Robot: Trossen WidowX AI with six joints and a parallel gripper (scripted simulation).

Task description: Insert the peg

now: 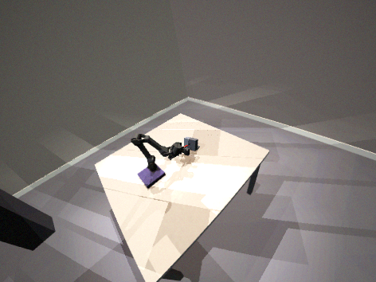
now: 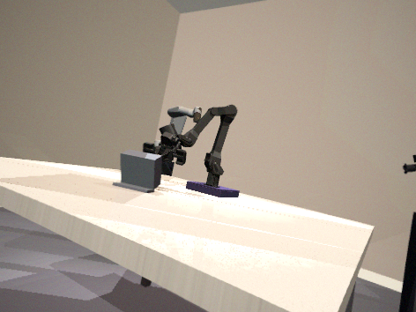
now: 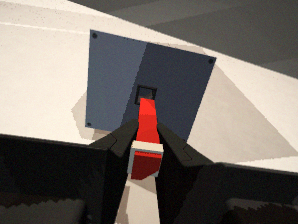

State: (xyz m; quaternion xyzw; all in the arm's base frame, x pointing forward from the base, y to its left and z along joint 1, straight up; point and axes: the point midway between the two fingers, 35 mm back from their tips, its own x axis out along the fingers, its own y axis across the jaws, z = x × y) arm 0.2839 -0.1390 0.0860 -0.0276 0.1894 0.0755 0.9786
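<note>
The sloped panel lies 100 mm ahead of my gripper tip, 20 mm to the left of it and 40 mm below it. Round my gripper tip: red peg (20 mm behind, 10 mm above).
</note>
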